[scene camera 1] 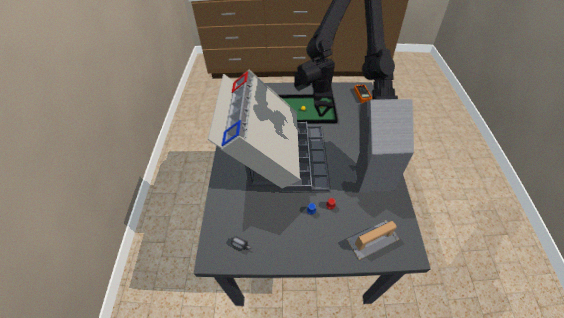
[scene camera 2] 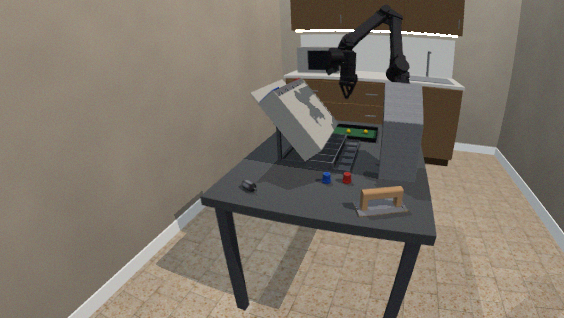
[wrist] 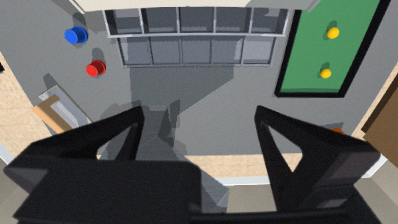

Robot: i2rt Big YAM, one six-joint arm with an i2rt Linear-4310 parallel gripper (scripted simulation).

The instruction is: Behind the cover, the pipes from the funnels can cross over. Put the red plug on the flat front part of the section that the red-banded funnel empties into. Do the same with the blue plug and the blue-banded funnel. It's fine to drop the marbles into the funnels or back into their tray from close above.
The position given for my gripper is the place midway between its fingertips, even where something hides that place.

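Note:
Visible here: a cover [scene camera 1: 272, 125], [scene camera 2: 301, 101], and my gripper [wrist: 199, 112].

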